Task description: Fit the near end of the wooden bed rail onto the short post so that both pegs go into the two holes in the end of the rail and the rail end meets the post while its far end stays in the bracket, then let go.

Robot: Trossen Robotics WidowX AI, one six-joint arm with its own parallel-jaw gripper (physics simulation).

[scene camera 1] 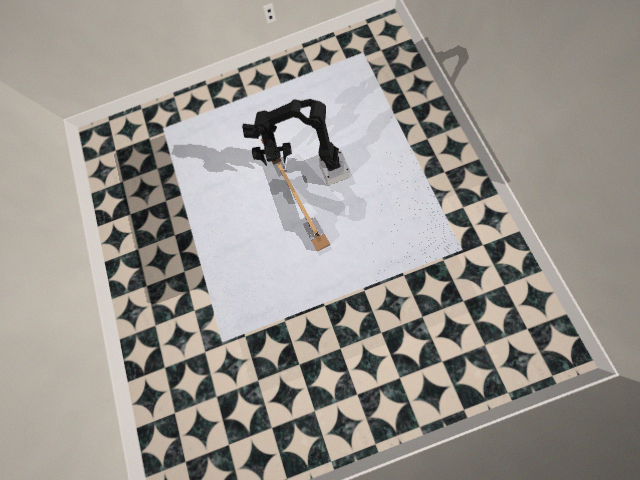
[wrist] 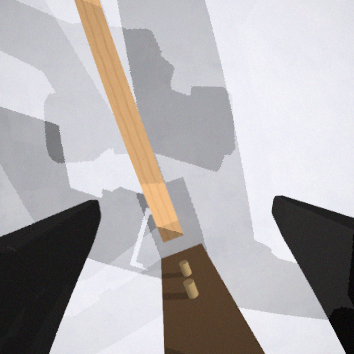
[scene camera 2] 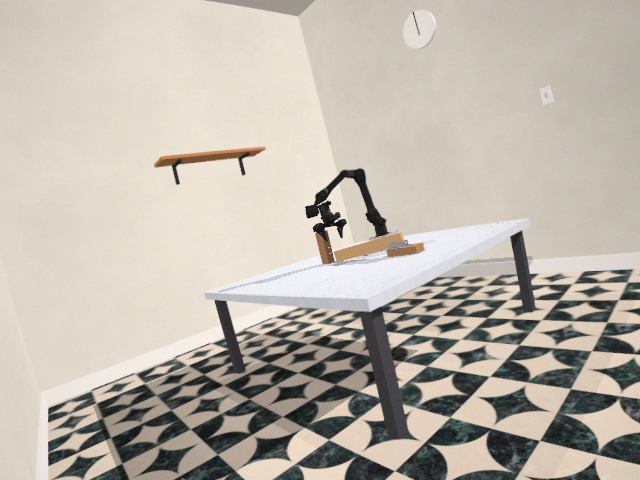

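Pixels of known places: gripper, between the fingertips: (scene camera 1: 275,163) (wrist: 187,206) (scene camera 2: 334,239); arm's base, origin of its link: (scene camera 1: 332,163) (scene camera 2: 382,234).
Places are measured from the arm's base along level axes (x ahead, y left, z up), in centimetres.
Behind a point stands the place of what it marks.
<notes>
The wooden rail (scene camera 1: 297,198) @[x 23.6, y 11.5, z 0.4 cm] (scene camera 2: 367,246) @[x 24.6, y 11.0, z -1.9 cm] (wrist: 130,125) @[x 25.7, y -2.9, z -1.0 cm] stands on its narrow edge. Its far end is in the wire-like bracket (scene camera 2: 398,244) @[x 22.1, y 29.7, z -3.1 cm] at a low wooden block (scene camera 1: 321,242) @[x 19.8, y 36.5, z -4.4 cm] (scene camera 2: 412,250) @[x 23.8, y 37.8, z -6.3 cm]. The short post (scene camera 2: 325,248) @[x 29.7, y -16.2, z 0.6 cm] (wrist: 205,315) @[x 27.9, y -16.3, z 3.0 cm] stands upright, with two pegs (wrist: 185,268) @[x 27.5, y -15.6, z -2.4 cm] (wrist: 191,289) @[x 27.5, y -15.6, z 0.8 cm] pointing toward the rail. A small gap separates the rail's near end from the post; in the wrist view that end lies a little left of the pegs' line. The holes are hidden. My gripper (scene camera 1: 275,162) @[x 28.1, y -8.7, z 4.4 cm] (scene camera 2: 332,237) @[x 28.1, y -8.7, z 4.4 cm] (wrist: 187,206) @[x 28.1, y -8.7, z 4.4 cm] is open and empty, its fingers either side of and above the post and rail end.
The white table (scene camera 1: 248,268) @[x 60.7, y 35.5, z -7.9 cm] (scene camera 2: 289,284) @[x 69.5, y 2.9, z -8.0 cm] carries everything. My arm's base (scene camera 1: 337,176) @[x 0.0, y 6.9, z -1.2 cm] is mounted on it to the right of the rail in scene camera 1. A wooden shelf (scene camera 2: 211,155) hangs on the wall, away from the table.
</notes>
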